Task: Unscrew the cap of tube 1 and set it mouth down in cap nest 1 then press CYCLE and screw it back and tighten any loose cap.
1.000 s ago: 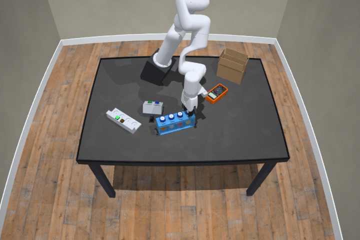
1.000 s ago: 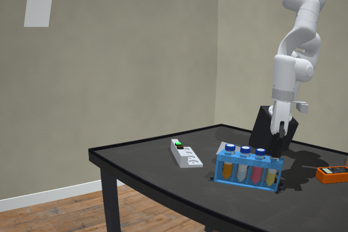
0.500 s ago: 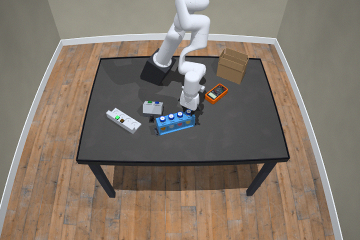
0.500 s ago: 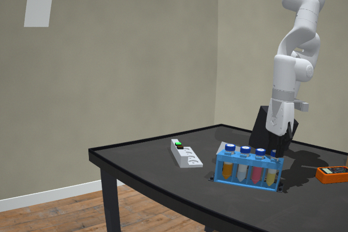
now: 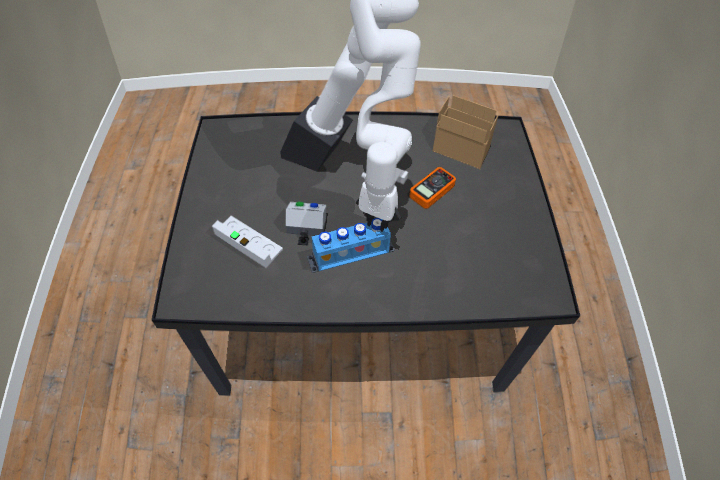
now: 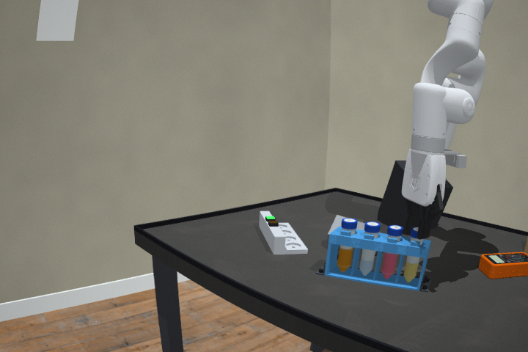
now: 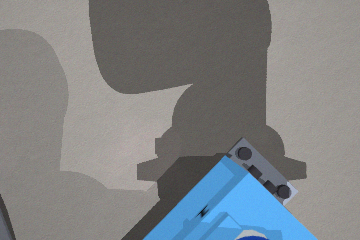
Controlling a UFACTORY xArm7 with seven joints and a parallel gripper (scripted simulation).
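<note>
Right now the cap 1 is 10 mm below my hand. Also, from my hand: grey key housing: 120 mm behind, 200 mm to the right, 80 mm below.
</note>
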